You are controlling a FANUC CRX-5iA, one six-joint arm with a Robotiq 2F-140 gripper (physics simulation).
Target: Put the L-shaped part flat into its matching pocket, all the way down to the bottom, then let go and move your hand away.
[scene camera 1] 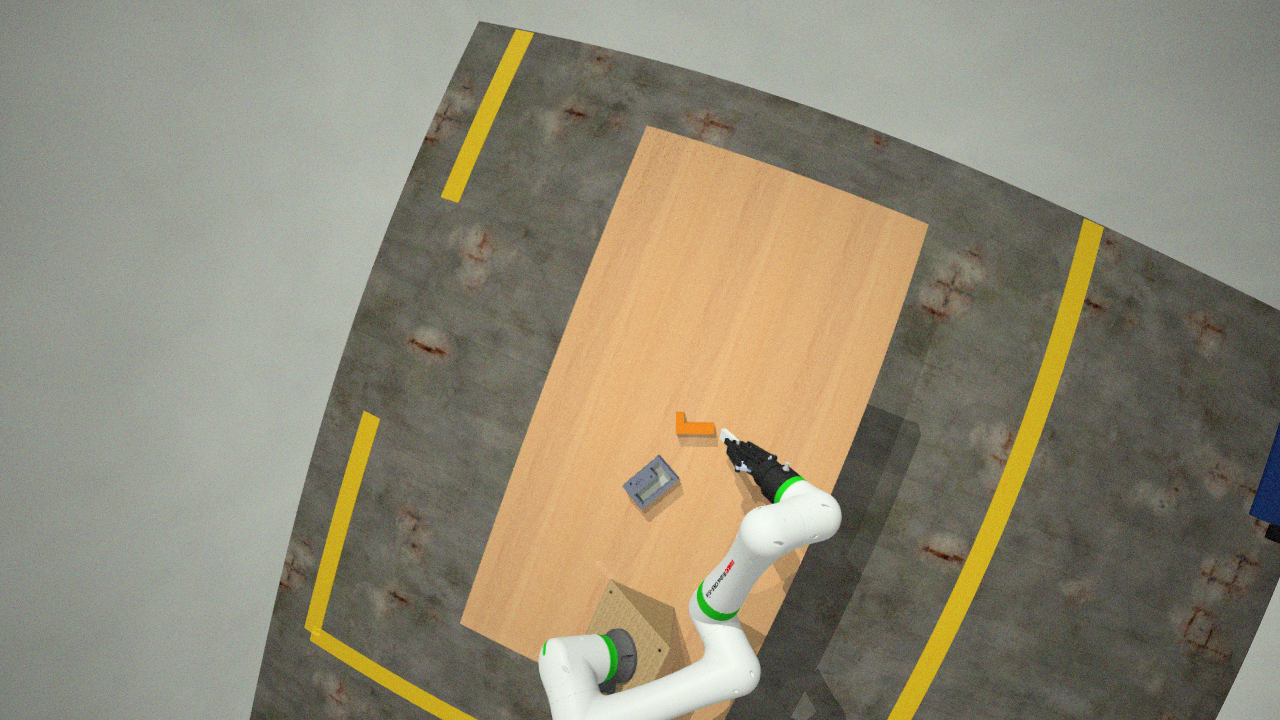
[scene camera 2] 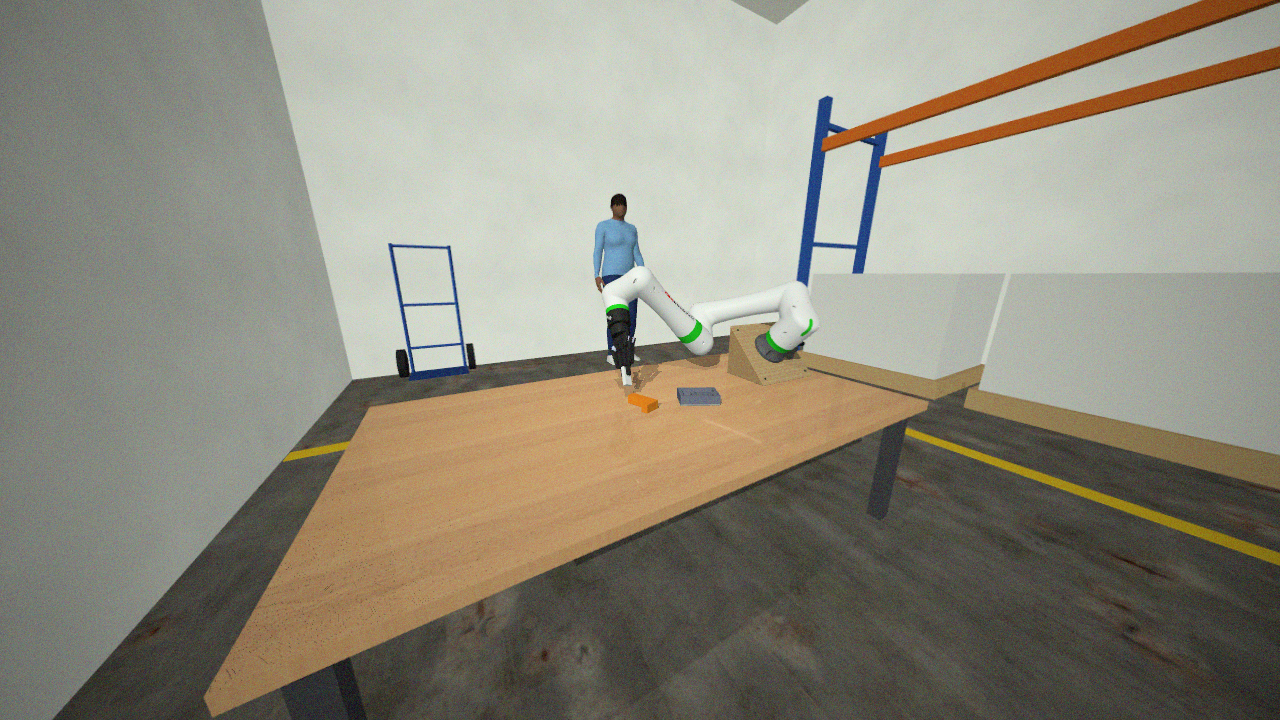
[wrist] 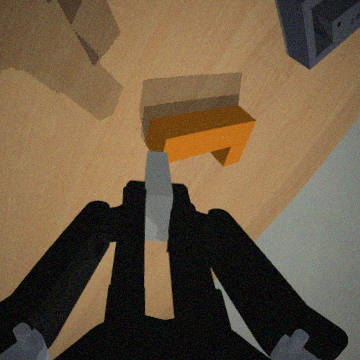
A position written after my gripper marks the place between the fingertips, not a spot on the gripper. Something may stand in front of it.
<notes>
My gripper point(scene camera 1: 722, 433) is shut and holds nothing. Also in view: an orange L-shaped part point(wrist: 223, 131). Further things: a grey block with pocket point(scene camera 1: 657, 476).
My gripper shows as well in scene camera 2 point(scene camera 2: 627, 385) and in the wrist view point(wrist: 154, 169). The grey block with pocket is seen too in scene camera 2 point(scene camera 2: 696, 396).
</notes>
